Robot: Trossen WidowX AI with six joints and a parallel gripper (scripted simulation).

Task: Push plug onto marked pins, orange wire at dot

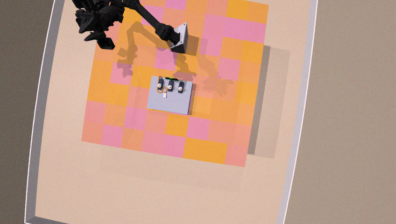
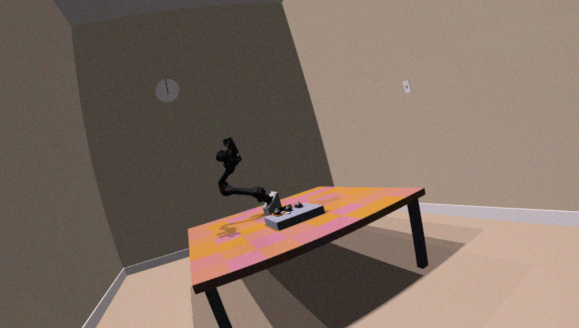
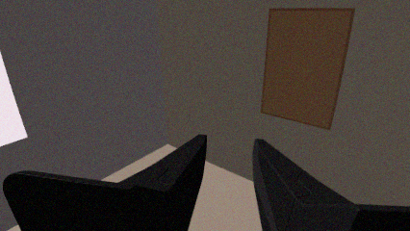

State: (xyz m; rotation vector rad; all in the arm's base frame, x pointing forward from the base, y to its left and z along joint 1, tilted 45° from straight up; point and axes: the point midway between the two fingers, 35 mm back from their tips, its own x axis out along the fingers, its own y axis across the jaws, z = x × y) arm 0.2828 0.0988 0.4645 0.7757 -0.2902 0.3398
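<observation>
The grey printed holder is 53 cm below my gripper tip, 19 cm to the left of it and 18 cm ahead of it. Also, from my gripper tip: green band (48 cm below, 21 cm to the left, 2 cm ahead); then black header strip (49 cm below, 22 cm to the left, 2 cm ahead); then dot (48 cm below, 22 cm to the left, 2 cm ahead).
</observation>
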